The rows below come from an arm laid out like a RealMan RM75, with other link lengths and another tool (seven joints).
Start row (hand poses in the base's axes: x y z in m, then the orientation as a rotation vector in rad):
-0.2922, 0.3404, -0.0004, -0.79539, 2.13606, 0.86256
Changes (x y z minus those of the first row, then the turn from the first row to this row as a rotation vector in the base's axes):
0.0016, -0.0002, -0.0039, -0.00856, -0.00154, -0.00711
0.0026, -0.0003, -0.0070, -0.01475, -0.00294, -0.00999
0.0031, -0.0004, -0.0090, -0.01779, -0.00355, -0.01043
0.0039, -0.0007, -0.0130, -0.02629, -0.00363, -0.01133
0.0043, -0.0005, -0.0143, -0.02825, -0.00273, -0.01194
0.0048, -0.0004, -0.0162, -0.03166, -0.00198, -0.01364
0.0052, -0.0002, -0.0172, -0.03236, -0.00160, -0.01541
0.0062, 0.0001, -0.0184, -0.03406, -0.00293, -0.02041
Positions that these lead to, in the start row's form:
-0.2906, 0.3402, -0.0043, -0.79209, 2.14134, 0.84940
-0.2896, 0.3401, -0.0074, -0.79234, 2.14437, 0.84089
-0.2891, 0.3400, -0.0094, -0.79353, 2.14571, 0.83725
-0.2883, 0.3397, -0.0134, -0.79681, 2.15077, 0.82815
-0.2879, 0.3399, -0.0147, -0.79686, 2.15283, 0.82636
-0.2874, 0.3400, -0.0166, -0.79644, 2.15583, 0.82245
-0.2870, 0.3402, -0.0176, -0.79468, 2.15695, 0.82103
-0.2860, 0.3405, -0.0188, -0.79022, 2.15785, 0.81598

